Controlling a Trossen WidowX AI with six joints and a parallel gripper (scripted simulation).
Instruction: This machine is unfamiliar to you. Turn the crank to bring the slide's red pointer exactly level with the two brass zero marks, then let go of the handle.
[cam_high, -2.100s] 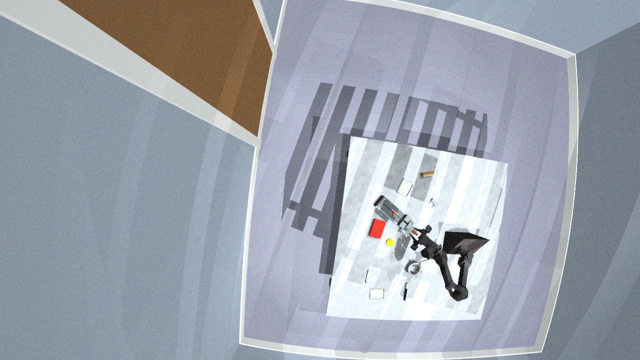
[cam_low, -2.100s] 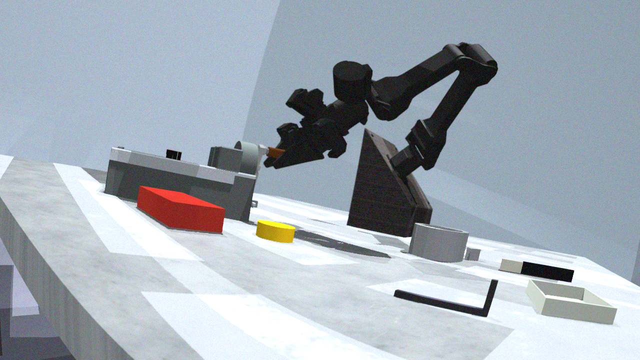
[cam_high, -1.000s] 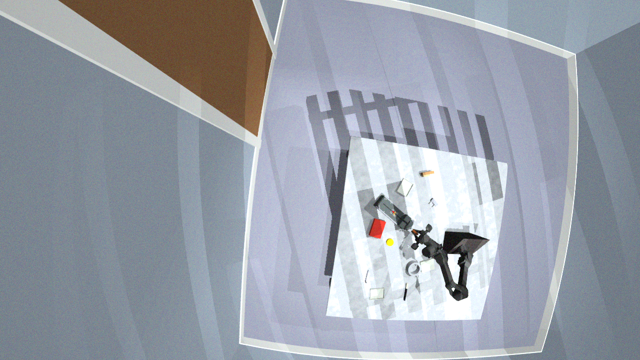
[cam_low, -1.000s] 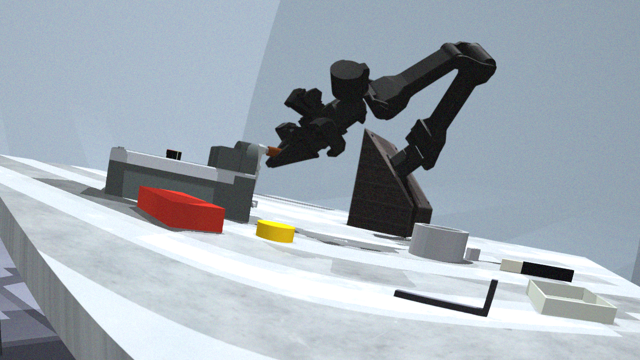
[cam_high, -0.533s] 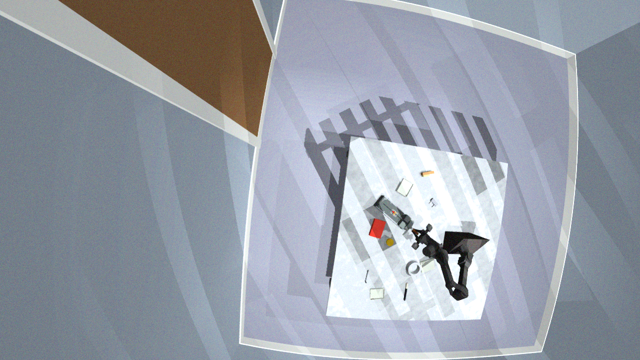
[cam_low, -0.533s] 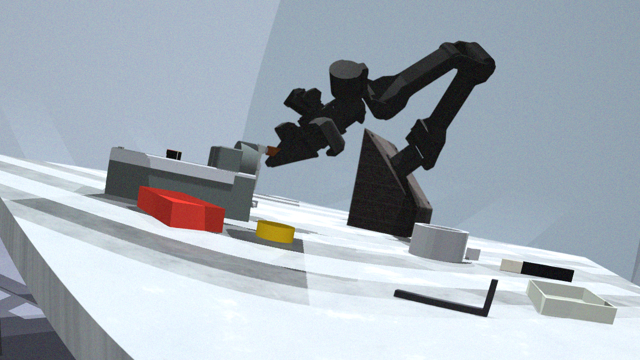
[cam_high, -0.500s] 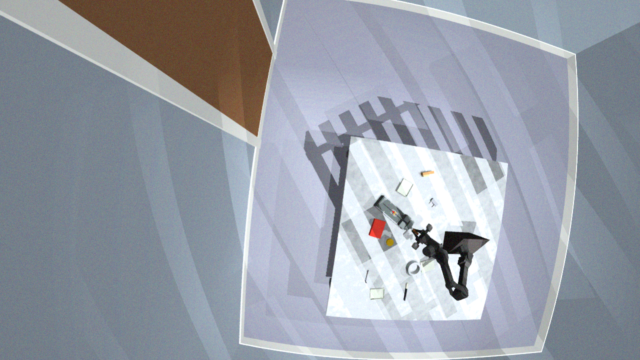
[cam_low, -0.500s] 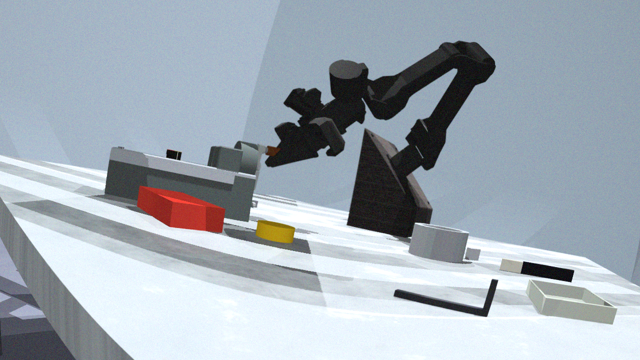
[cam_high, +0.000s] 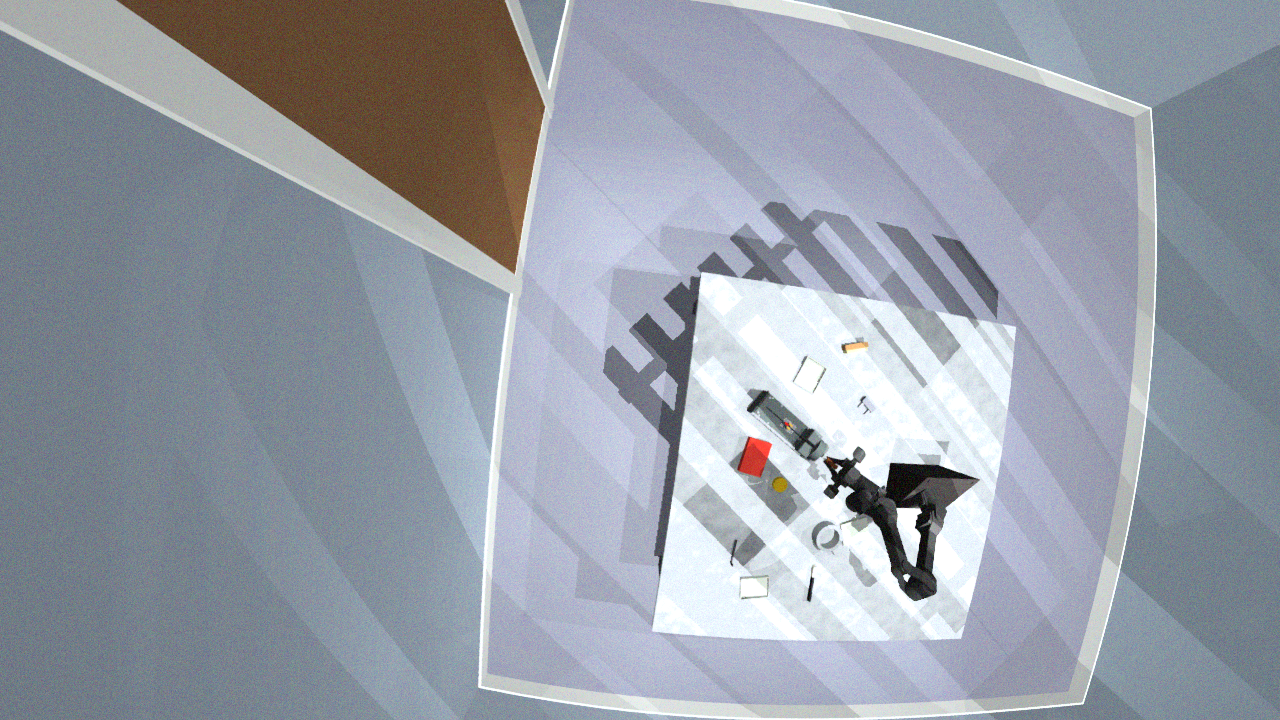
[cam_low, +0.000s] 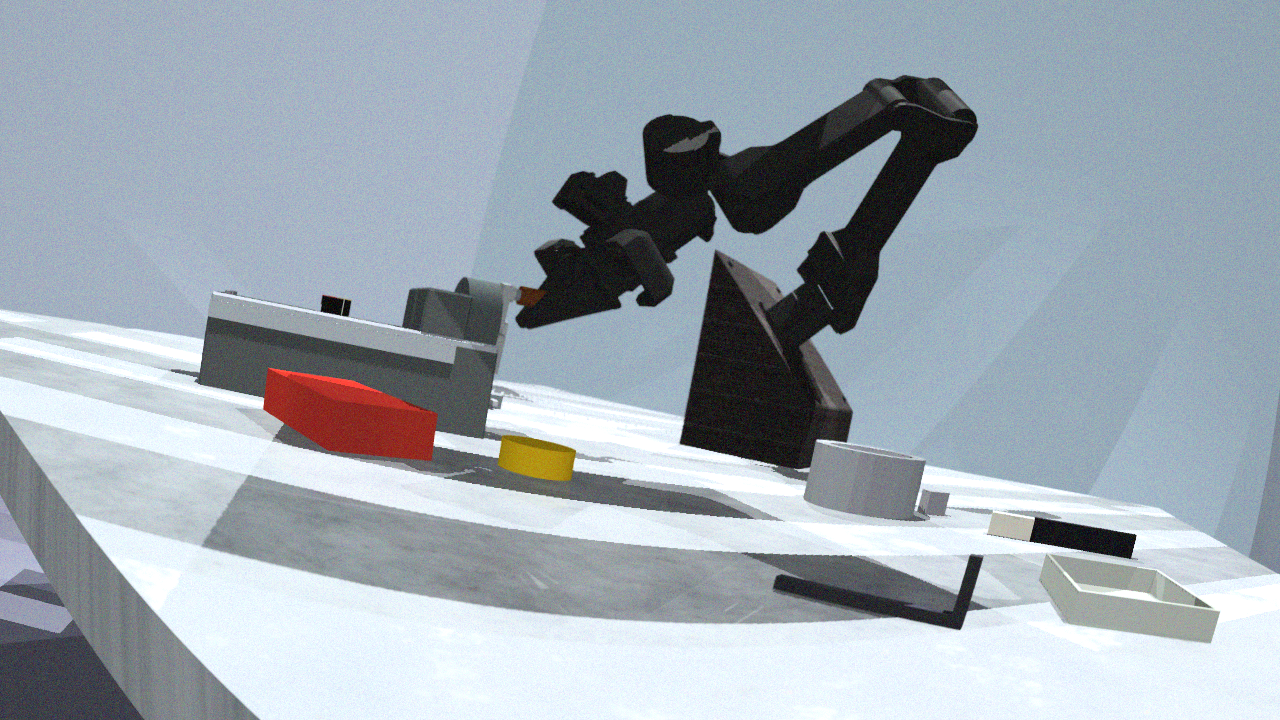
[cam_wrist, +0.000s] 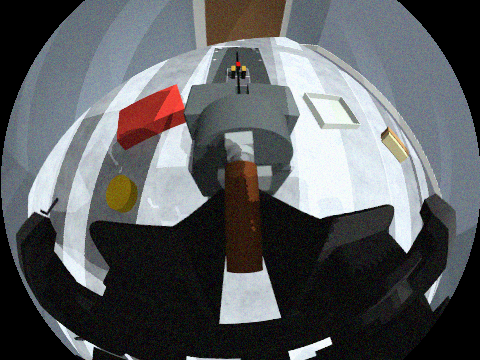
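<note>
The brown handle lies 20 mm behind my gripper tip, 20 mm above it and 10 mm to the left of it. From my gripper tip the other things lie so: yellow disc 130 mm to the left, 100 mm ahead, 90 mm below; red pointer 160 mm ahead, 80 mm to the right, 10 mm below; black L-shaped bar 430 mm to the left, 190 mm ahead, 90 mm below.
</note>
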